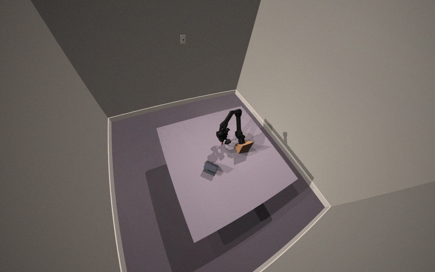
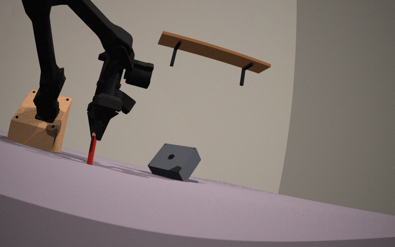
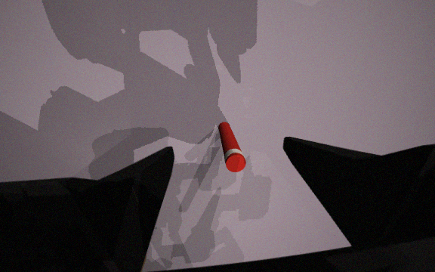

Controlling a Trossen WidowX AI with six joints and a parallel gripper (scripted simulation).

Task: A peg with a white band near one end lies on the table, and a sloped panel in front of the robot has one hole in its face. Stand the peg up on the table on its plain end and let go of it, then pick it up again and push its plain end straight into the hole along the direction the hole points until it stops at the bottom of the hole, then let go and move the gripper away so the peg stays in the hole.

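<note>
The red peg is 1 cm below my gripper tip. Also, from my gripper tip: grey sloped panel (24 cm ahead, 24 cm to the left, 1 cm below).
</note>
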